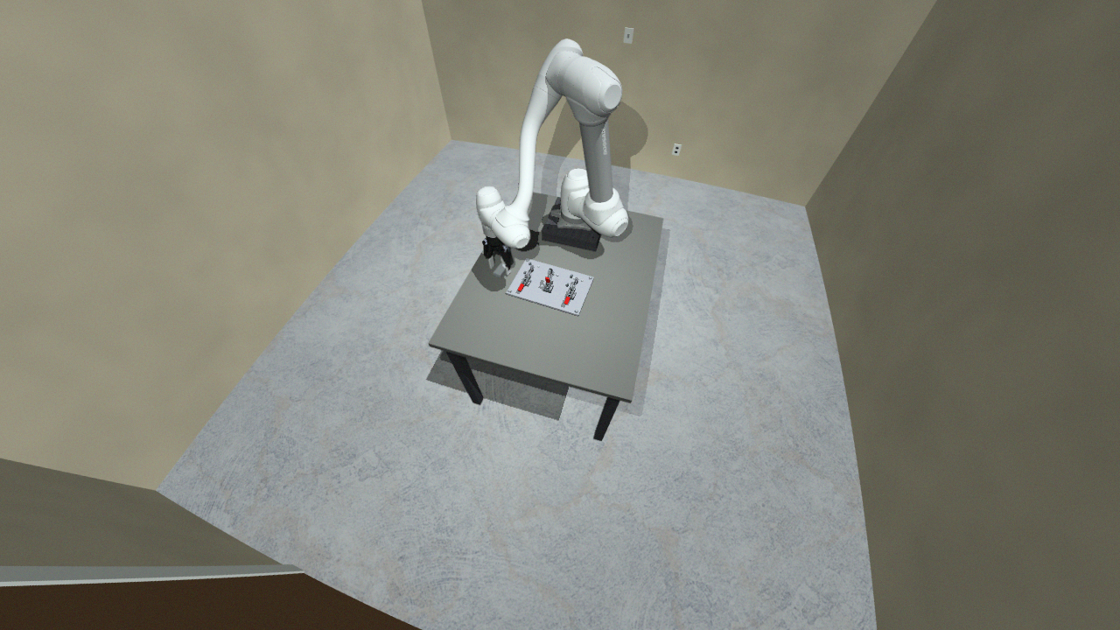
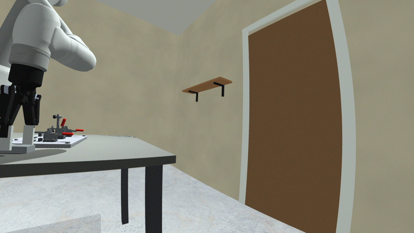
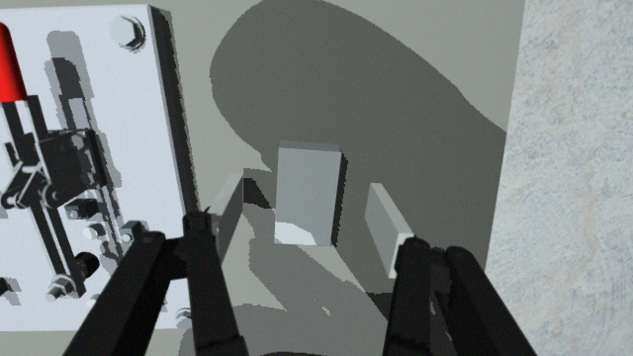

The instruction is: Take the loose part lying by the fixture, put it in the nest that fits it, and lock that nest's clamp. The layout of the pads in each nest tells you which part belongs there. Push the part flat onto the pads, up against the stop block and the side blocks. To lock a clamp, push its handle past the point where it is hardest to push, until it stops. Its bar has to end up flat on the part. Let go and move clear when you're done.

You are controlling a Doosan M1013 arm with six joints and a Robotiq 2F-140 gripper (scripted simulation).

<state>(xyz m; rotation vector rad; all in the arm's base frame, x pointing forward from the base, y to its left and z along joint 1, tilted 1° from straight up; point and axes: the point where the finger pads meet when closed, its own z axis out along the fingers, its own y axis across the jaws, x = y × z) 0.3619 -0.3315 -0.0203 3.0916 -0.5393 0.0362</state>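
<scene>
My gripper is now 3 cm above the grey block part. Also, from my hand: white fixture plate (25 cm to the left, 6 cm ahead, 3 cm below).
</scene>
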